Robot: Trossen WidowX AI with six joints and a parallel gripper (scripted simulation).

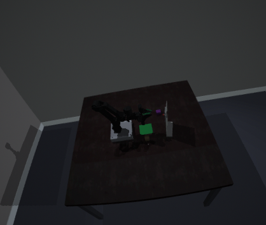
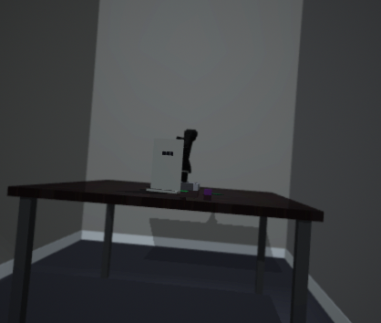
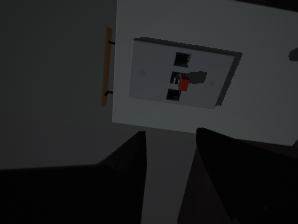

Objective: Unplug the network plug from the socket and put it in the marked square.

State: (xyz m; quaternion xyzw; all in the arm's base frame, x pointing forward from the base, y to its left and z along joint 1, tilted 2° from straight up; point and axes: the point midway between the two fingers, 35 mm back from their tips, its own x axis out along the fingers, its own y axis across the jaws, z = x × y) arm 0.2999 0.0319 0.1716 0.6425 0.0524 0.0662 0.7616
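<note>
Right now my gripper tip is 11 cm short of the network plug and 2 cm above it. Round my gripper tip: green marked square: 7 cm behind, 22 cm below; then upright grey panel: 13 cm ahead, 1 cm to the right, 9 cm below.
</note>
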